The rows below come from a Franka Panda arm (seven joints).
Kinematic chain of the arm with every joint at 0, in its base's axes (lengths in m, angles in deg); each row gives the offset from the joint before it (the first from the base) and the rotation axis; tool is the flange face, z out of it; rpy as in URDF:
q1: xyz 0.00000 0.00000 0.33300 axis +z
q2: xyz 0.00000 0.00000 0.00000 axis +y
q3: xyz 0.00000 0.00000 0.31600 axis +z
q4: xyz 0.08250 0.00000 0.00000 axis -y
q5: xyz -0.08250 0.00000 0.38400 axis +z
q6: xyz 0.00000 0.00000 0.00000 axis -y
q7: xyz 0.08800 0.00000 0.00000 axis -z
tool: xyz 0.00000 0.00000 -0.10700 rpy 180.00 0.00 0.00
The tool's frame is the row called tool.
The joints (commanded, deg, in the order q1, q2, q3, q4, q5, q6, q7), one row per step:
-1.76, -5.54, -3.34, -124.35, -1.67, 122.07, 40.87
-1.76, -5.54, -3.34, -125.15, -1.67, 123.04, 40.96
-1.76, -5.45, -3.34, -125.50, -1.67, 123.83, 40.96
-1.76, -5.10, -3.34, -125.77, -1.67, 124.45, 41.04
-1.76, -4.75, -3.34, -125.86, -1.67, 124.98, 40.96
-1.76, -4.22, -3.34, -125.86, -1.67, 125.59, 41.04
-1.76, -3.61, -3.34, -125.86, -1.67, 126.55, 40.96
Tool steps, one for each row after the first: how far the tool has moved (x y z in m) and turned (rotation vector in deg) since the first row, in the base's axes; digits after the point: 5 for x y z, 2 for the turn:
-0.00130, 0.00021, -0.00496, 0.00, -0.17, -0.07
-0.00108, 0.00026, -0.00734, -0.02, -0.52, -0.05
-0.00044, 0.00029, -0.01169, -0.03, -0.52, -0.11
0.00071, 0.00025, -0.01473, -0.05, -0.61, -0.02
0.00263, 0.00017, -0.01855, -0.08, -0.69, -0.09
0.00524, 0.00005, -0.02254, -0.13, -1.04, 0.01

